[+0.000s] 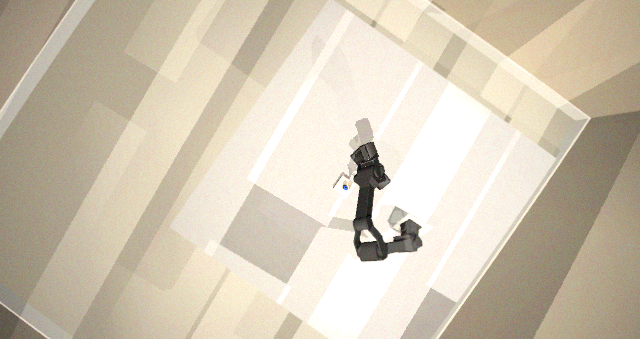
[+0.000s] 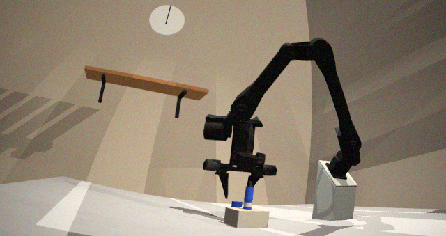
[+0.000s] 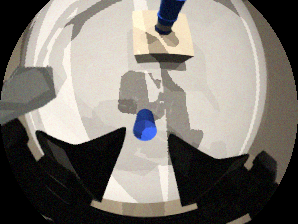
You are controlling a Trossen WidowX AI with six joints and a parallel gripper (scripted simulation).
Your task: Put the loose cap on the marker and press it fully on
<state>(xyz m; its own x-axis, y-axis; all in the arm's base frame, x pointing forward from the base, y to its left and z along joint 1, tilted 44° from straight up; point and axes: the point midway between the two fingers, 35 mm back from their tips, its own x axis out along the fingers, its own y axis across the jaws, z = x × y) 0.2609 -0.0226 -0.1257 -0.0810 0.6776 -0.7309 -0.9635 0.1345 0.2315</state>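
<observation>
Now: the blue cap 30 mm below my gripper tip. From my gripper tip the other things lie so: tan holder block 30 mm ahead, 130 mm to the left, 40 mm below.
</observation>
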